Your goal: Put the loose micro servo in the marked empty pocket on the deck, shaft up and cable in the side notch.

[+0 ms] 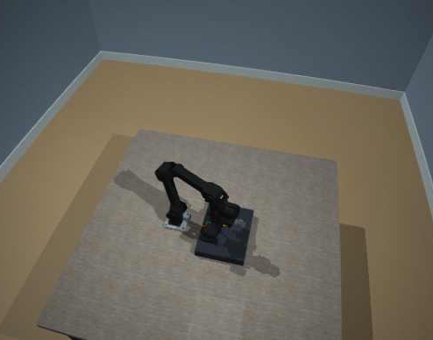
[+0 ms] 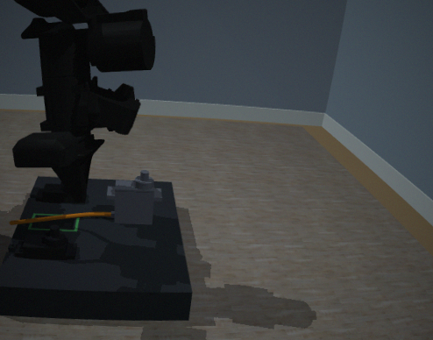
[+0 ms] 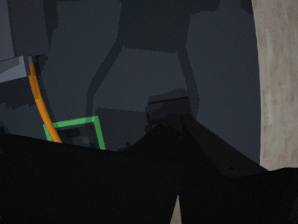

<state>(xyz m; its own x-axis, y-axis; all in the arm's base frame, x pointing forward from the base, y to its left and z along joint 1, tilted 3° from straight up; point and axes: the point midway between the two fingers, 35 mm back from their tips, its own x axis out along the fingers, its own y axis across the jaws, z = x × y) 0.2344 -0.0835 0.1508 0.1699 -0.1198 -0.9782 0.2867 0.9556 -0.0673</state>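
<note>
Now: the dark deck 6 cm ahead of my gripper tip, 7 cm to the left of it and 10 cm below it.
</note>
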